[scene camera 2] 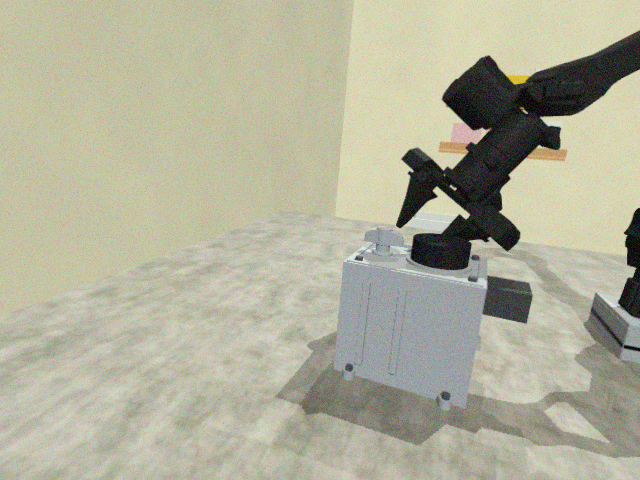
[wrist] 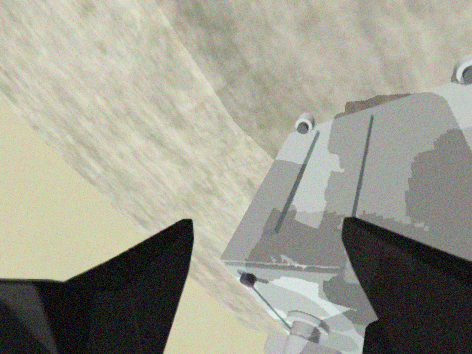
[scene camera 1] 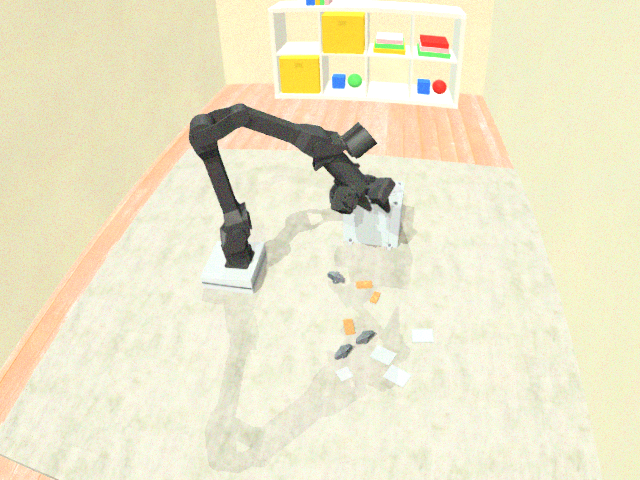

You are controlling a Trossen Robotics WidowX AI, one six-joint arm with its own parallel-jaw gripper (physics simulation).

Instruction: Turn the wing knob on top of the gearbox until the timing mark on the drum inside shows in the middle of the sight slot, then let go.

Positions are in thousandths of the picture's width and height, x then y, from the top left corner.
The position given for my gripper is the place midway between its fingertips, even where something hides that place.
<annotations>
My gripper shows in scene camera 2 (643,503), in the wrist view (567,645) and in scene camera 1 (595,439).
</annotations>
